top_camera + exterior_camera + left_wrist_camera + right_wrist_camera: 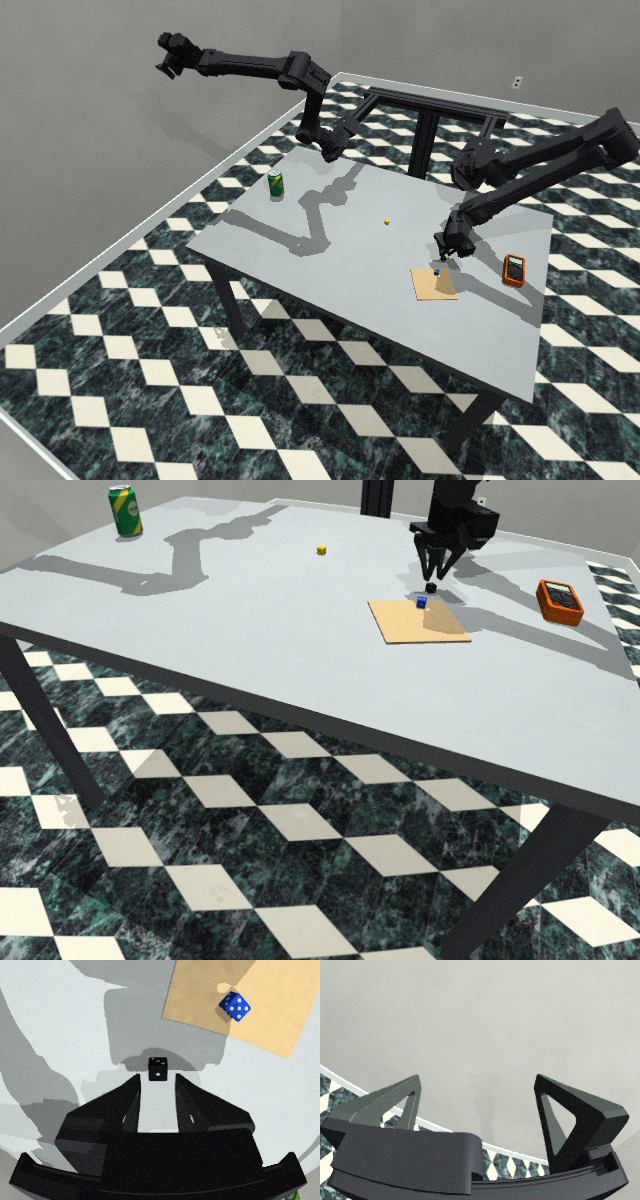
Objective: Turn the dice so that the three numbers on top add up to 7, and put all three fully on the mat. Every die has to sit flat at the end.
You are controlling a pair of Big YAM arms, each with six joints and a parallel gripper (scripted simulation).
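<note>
Right now my left hand is 2 cm above the black die. From my left hand the other things lie so: tan mat 13 cm ahead, 3 cm below, 2 cm to the right; orange multimeter 25 cm to the left, 3 cm behind, 2 cm below; blue die 8 cm ahead, 2 cm below, 1 cm to the right.
</note>
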